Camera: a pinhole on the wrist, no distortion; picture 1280 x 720 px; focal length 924.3 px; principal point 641.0 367.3 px. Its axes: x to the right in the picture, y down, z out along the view. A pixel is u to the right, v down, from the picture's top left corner.
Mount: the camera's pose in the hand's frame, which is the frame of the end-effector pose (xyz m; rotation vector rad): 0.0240 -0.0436 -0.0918 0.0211 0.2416 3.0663
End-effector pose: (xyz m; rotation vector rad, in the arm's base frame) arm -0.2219 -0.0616 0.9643 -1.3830 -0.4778 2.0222
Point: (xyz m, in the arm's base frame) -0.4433 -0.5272 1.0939
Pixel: outside the picture
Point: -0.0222 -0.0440 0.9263
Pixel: behind the camera
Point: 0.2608 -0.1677 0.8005
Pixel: behind the camera
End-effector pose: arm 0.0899 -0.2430 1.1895 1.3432 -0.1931 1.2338
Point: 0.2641 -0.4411 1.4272
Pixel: 426 260
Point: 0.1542 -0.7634 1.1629
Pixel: 1184 362
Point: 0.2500 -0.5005 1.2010
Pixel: 872 543
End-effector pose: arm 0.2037 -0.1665 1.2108 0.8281 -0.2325 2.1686
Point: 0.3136 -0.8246 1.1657
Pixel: outside the picture
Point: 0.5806 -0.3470 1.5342
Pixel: 818 653
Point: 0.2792 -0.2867 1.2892
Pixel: 984 243
